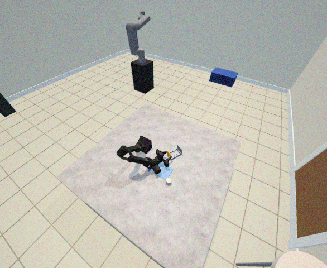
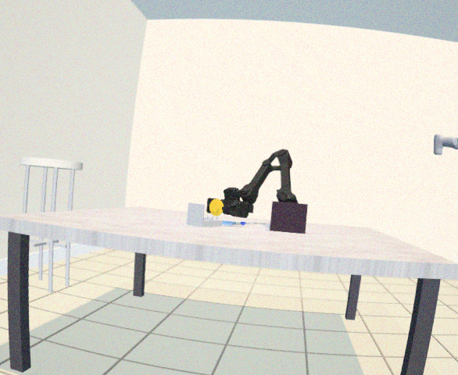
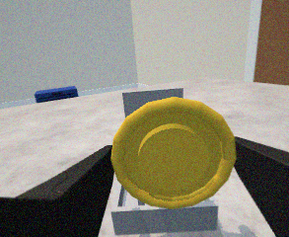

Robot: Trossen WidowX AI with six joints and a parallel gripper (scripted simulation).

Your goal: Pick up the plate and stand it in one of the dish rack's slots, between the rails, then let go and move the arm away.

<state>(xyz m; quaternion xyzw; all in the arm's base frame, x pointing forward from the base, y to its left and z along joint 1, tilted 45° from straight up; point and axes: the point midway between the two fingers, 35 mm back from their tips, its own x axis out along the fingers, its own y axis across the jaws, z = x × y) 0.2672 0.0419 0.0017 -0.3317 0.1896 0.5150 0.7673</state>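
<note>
Right now the grey dish rack is 60 mm to the left of my gripper tip, 40 mm below it and 20 mm ahead of it. Round my gripper tip: light blue mat: 150 mm to the right, 60 mm below, 20 mm ahead; blue utensil: 200 mm to the right, 80 mm behind, 60 mm below; yellow plate: 10 mm to the right.
</note>
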